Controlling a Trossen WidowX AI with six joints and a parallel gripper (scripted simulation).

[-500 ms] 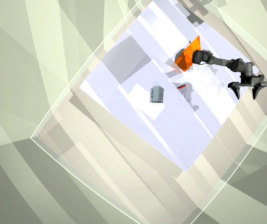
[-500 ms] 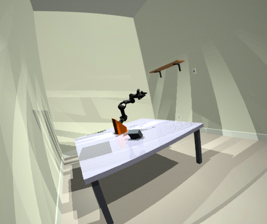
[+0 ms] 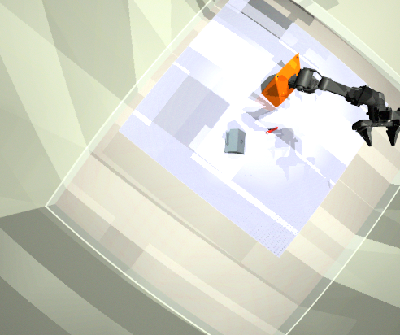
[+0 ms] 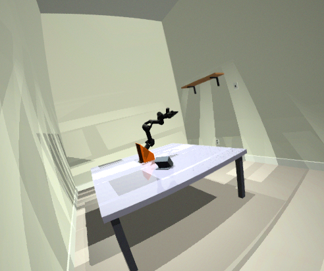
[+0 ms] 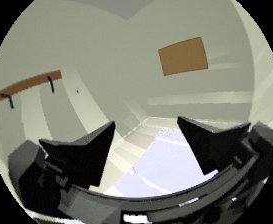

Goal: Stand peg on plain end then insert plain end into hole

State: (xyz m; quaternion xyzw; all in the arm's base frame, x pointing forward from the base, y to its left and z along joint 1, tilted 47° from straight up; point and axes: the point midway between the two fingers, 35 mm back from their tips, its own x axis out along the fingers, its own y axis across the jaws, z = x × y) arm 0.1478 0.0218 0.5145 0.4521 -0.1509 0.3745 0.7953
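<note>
Right now the red peg is 46 cm below my gripper tip, 29 cm to the right of it and 10 cm ahead of it. The rest, counted from my gripper tip: grey sloped panel (42 cm below, 38 cm to the right, 30 cm ahead).
</note>
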